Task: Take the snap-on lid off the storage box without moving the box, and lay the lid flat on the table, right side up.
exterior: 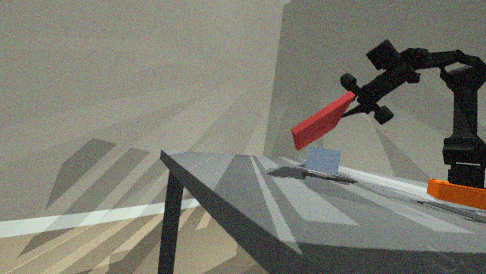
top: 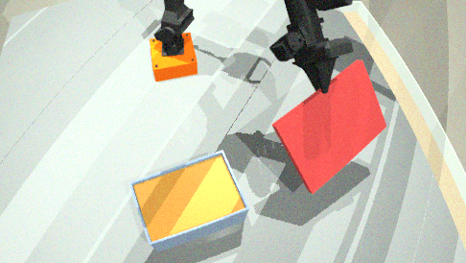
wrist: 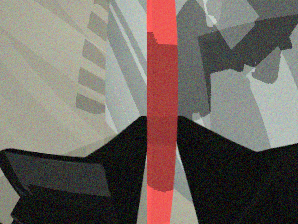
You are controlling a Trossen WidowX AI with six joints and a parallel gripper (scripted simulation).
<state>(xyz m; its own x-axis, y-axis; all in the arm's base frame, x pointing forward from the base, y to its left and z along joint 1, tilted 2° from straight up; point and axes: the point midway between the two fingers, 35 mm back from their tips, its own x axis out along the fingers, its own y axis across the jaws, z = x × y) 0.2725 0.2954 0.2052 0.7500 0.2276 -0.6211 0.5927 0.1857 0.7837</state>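
Now: gripper tip 5 cm short of the red lid, 5 cm above it and 4 cm to the right of it. From my gripper tip the other things lie so: storage box: 28 cm to the right, 17 cm below, 15 cm ahead.
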